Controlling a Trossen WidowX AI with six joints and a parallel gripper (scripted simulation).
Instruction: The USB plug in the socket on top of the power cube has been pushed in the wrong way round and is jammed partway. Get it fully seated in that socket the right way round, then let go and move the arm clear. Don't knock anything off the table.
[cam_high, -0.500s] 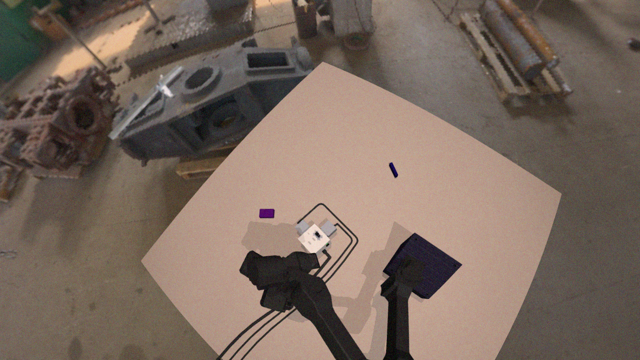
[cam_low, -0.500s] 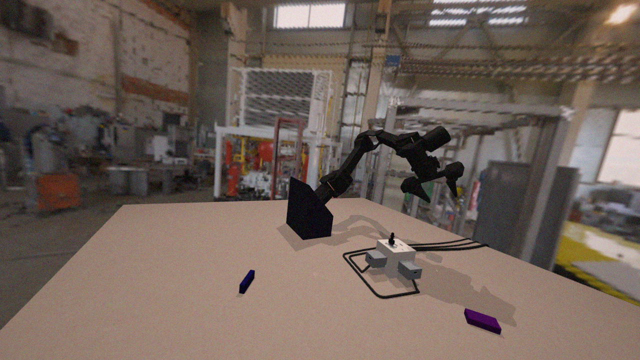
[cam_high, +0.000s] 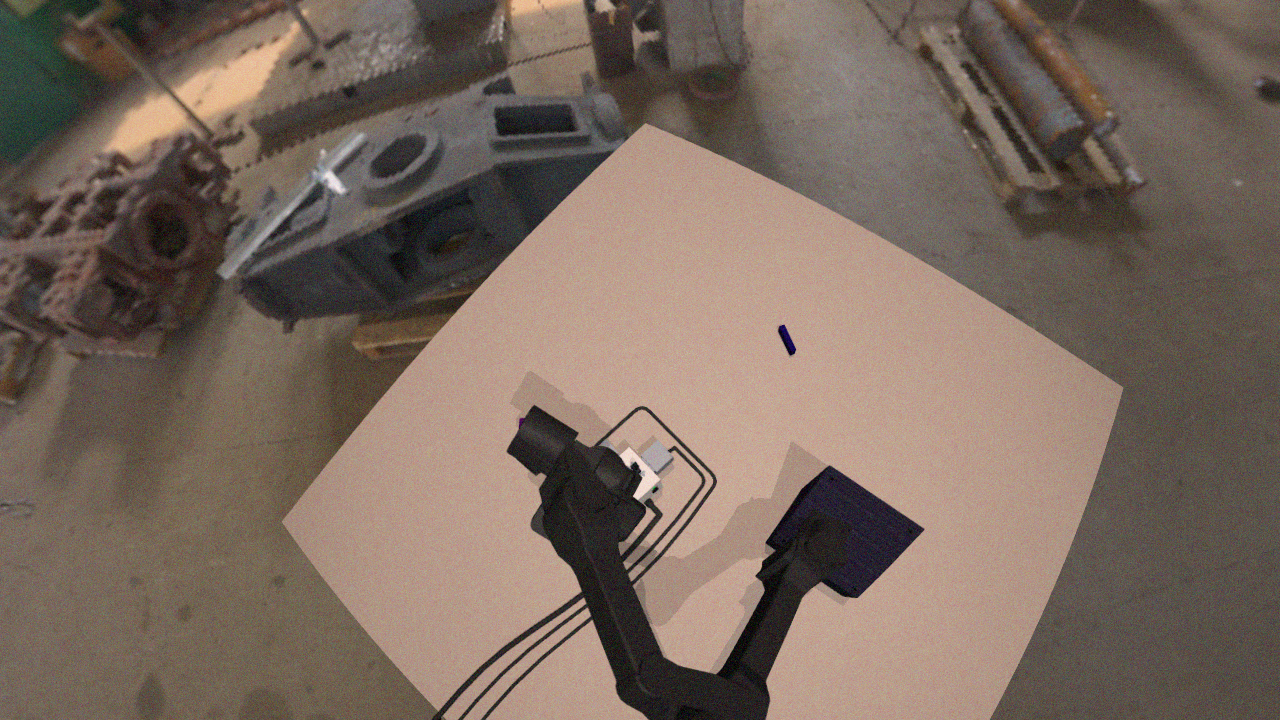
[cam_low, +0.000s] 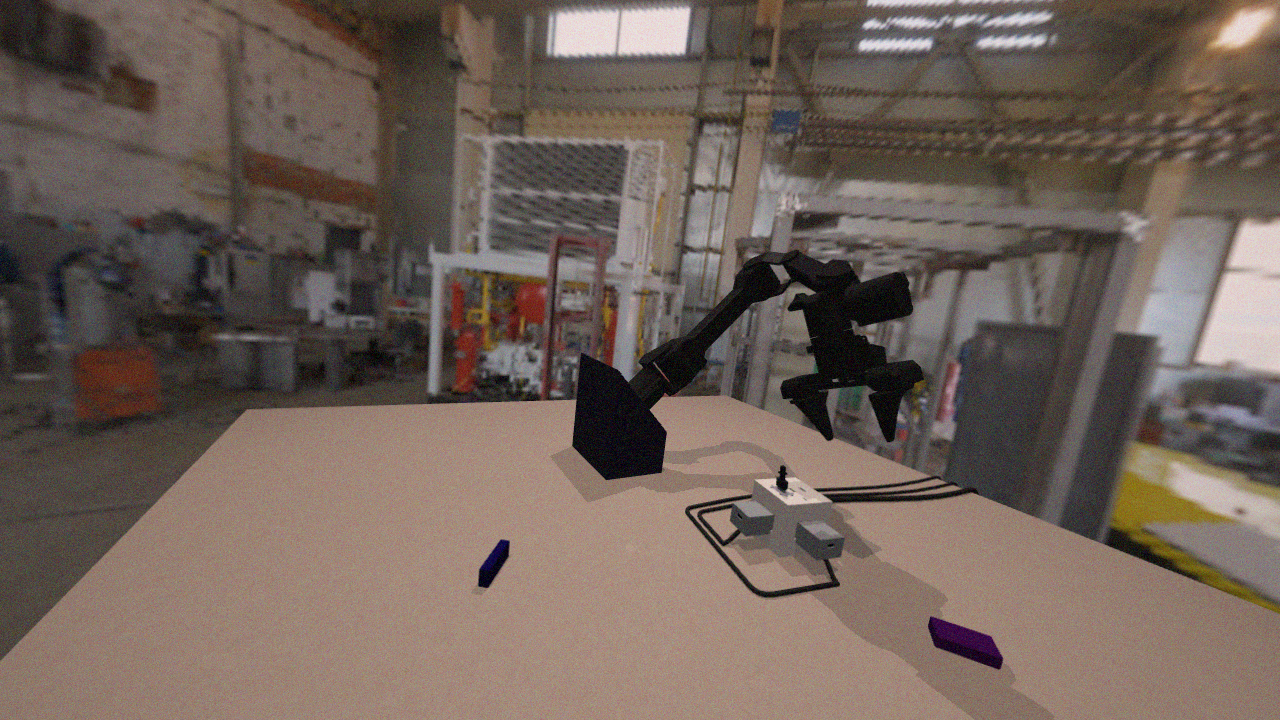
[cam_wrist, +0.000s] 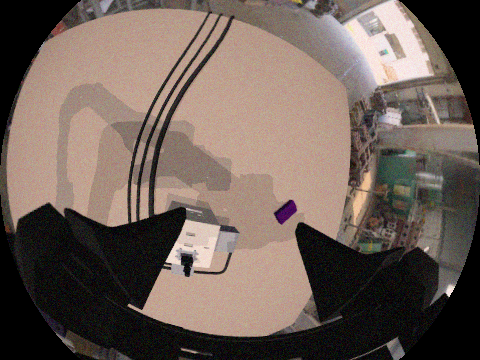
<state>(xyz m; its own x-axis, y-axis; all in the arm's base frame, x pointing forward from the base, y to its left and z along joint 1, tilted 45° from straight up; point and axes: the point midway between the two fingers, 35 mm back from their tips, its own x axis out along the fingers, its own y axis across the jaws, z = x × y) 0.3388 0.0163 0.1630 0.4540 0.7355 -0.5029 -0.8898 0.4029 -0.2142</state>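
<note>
Now: the black USB plug 5 cm behind my gripper tip, 9 cm to the right of it and 7 cm below it. Also, from my gripper tip: purple block (17 cm ahead, 6 cm to the right, 15 cm below); blue bar (16 cm behind, 45 cm to the right, 15 cm below).
</note>
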